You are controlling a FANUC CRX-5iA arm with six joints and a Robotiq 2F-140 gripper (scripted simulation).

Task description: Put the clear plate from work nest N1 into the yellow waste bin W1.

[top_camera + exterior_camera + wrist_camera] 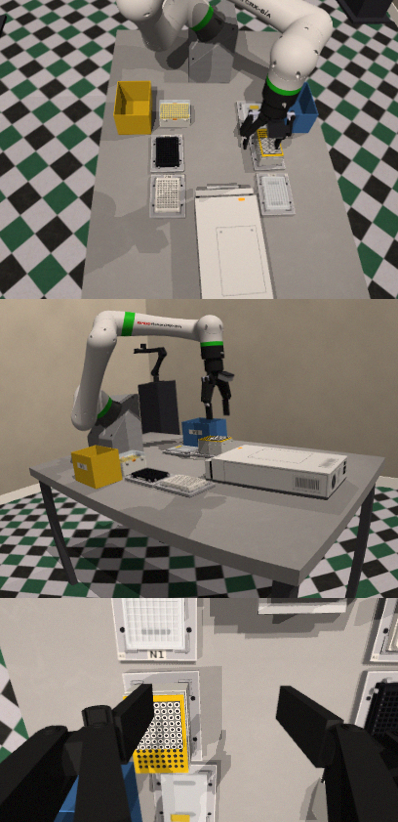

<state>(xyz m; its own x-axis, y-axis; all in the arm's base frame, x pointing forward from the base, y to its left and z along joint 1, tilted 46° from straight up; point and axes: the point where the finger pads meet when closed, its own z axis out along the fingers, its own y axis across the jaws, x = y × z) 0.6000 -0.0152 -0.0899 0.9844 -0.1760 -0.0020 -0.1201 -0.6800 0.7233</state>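
Now: hand 100 mm short of the clear plate, 70 mm to the right of it and 180 mm above it. Also, from my hand: yellow tip box 90 mm behind, 80 mm to the left, 150 mm below; then white instrument 270 mm ahead, 140 mm to the right, 160 mm below; then lidded plate 250 mm behind, 70 mm to the left, 190 mm below.
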